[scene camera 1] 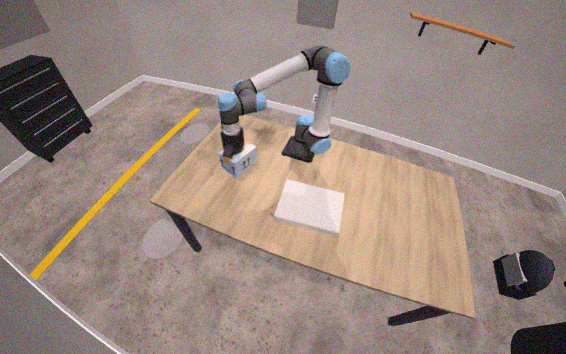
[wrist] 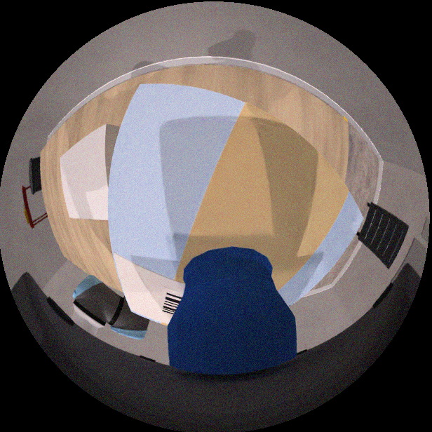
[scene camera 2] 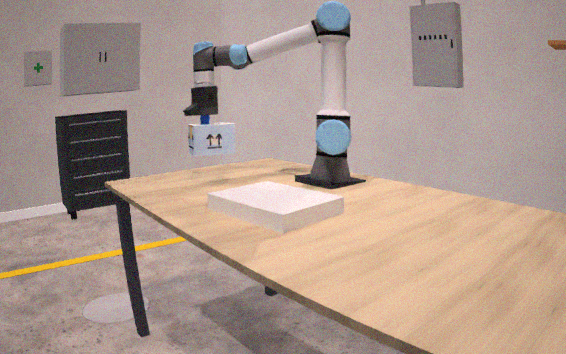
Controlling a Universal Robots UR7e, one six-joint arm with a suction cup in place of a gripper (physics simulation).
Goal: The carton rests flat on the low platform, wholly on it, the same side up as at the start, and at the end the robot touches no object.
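Places are measured from the arm's base along level axes (x ahead, y left, z up), in metres.
Where they show: hand, tool point: (scene camera 1: 235,154) (scene camera 2: 205,127); arm's base, link origin: (scene camera 1: 301,149) (scene camera 2: 330,177).
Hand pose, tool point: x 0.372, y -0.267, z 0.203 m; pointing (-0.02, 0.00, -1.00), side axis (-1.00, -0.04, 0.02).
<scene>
Things, the pixels of their top centre, and the offset from my tool point. Level surfaces: height alone.
- carton, top centre: (scene camera 2: 210,123) (scene camera 1: 237,149) dx -0.021, dy +0.004, dz +0.013 m
- low white platform, top centre: (scene camera 2: 273,195) (scene camera 1: 311,204) dx +0.043, dy +0.415, dz -0.171 m
- wooden table, surface height: dz -0.219 m
The carton (scene camera 1: 240,161) (scene camera 2: 212,139) (wrist: 170,170) is a light blue-white box with a tan tape band and a barcode label on top and up-arrows on its side. It hangs upright in the air above the table's far left part, apart from the platform. My suction gripper (scene camera 2: 205,120) (wrist: 230,265) has its blue cup pressed on the carton's top and holds it; in scene camera 1 the cup is hidden. The low white platform (scene camera 1: 311,206) (scene camera 2: 275,197) (wrist: 85,180) lies on the table, with nothing on it.
The wooden table (scene camera 1: 400,210) (scene camera 2: 400,240) carries the platform and the arm's dark base plate (scene camera 1: 298,149) (scene camera 2: 330,181), which stands behind the platform. A black drawer cabinet (scene camera 1: 45,105) (scene camera 2: 95,160) (wrist: 384,235) stands on the floor beyond the table's left side.
</scene>
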